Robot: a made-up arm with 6 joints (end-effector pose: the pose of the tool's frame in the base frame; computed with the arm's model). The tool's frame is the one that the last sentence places. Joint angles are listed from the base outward.
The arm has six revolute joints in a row. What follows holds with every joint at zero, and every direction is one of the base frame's. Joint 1 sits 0.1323 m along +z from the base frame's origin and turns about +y. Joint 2 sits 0.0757 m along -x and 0.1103 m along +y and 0.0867 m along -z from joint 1 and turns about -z. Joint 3 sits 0.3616 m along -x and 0.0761 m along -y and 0.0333 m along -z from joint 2 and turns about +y. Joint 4 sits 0.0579 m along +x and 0.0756 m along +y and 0.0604 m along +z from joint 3 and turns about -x. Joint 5 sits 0.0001 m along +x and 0.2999 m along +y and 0.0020 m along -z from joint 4 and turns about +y. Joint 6 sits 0.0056 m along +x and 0.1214 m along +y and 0.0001 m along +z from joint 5 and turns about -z. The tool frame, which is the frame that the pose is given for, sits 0.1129 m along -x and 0.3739 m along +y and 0.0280 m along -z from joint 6; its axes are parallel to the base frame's.
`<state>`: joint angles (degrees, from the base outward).
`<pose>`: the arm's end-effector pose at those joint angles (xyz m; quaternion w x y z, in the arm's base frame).
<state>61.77 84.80 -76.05 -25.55 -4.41 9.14</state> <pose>0.2697 0.9007 -0.4024 0.8290 -0.4441 -0.2120 -0.2657</pose>
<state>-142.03 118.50 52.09 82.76 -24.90 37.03</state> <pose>0.1068 0.7565 0.9576 0.6267 0.5014 -0.3731 -0.4654</pose>
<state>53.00 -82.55 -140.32 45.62 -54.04 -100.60</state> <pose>0.0131 0.0392 0.1955 0.6232 -0.4266 -0.6490 0.0921</pose>
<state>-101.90 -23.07 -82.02 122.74 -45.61 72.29</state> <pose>-0.1486 0.0604 0.3455 0.6544 -0.1086 0.6314 0.4016</pose>
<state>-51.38 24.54 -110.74 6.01 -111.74 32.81</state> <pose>-0.0124 1.0327 -0.0637 0.6899 0.0621 0.7025 -0.1632</pose>
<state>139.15 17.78 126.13 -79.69 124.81 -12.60</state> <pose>-0.5811 0.0122 0.5938 0.5636 -0.2849 0.2654 0.7285</pose>
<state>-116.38 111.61 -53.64 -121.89 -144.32 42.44</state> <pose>-0.0964 1.1611 -0.1514 0.9603 -0.1790 -0.1374 -0.1638</pose>
